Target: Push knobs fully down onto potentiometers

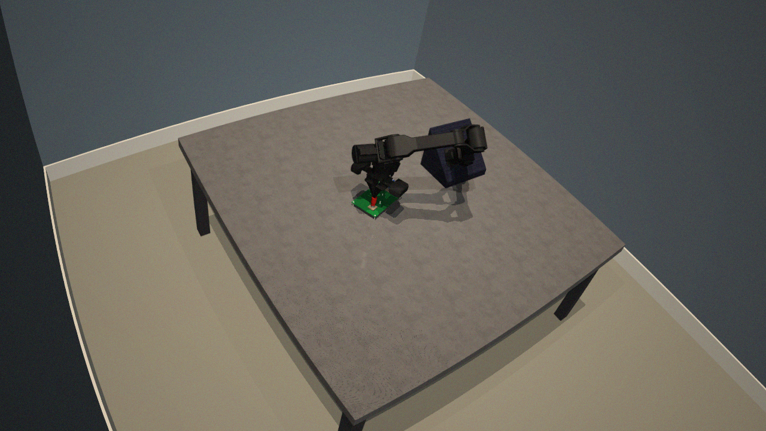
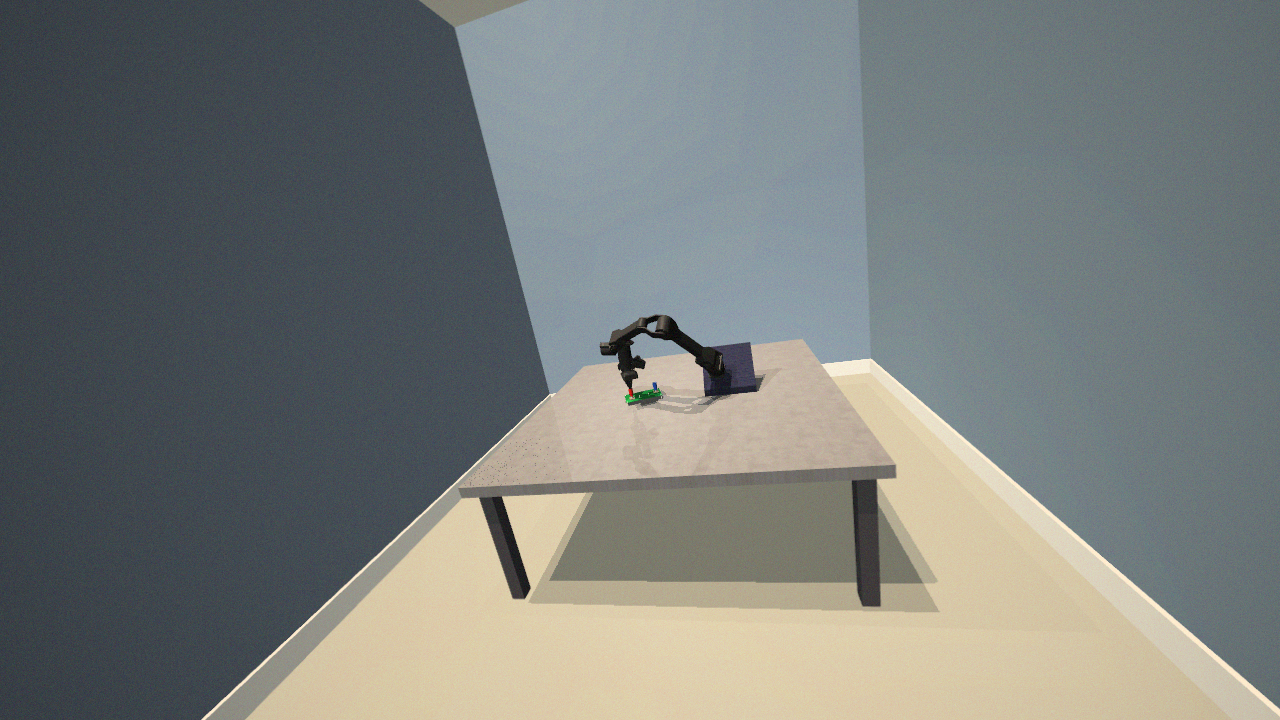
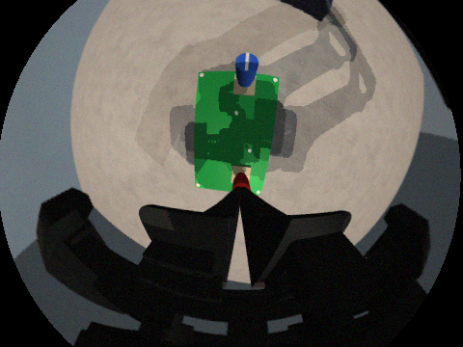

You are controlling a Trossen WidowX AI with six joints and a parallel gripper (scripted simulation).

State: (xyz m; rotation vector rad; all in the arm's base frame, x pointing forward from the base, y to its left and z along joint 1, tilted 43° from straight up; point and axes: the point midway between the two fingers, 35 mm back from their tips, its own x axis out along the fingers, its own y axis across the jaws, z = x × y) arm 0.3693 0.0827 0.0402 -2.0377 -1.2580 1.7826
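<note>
Now: gripper tip 2 cm above the red knob. Round my gripper tip: blue knob (10 cm behind, 5 cm to the right, 1 cm below).
</note>
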